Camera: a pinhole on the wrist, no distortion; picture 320 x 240 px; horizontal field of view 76.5 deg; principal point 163.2 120.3 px. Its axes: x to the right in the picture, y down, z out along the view. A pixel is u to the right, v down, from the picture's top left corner.
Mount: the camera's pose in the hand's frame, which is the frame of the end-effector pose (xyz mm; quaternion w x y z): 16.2 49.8 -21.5 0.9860 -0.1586 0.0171 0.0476
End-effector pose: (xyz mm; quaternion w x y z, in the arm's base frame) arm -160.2 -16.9 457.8 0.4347 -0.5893 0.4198 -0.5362
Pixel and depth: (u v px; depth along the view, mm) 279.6 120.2 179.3
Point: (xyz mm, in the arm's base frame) -11.4 -156.1 372.7
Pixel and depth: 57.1 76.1 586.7
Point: 406.4 251.4 276.1
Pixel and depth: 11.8 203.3 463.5
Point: 180.6 238.5 18.6
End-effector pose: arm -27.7 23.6 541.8 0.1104 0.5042 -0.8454 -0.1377
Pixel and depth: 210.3 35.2 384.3
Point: -235.7 -30.3 192.2
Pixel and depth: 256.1 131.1 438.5
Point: -441.2 -23.1 276.6
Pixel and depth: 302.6 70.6 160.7
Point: -194.6 -43.9 444.0
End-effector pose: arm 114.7 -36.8 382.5 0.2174 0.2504 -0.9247 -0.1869
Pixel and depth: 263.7 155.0 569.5
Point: -485.0 191.9 234.7
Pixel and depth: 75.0 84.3 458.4
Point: -16.6 239.5 1.8
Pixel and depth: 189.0 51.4 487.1
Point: -228.3 64.8 29.3
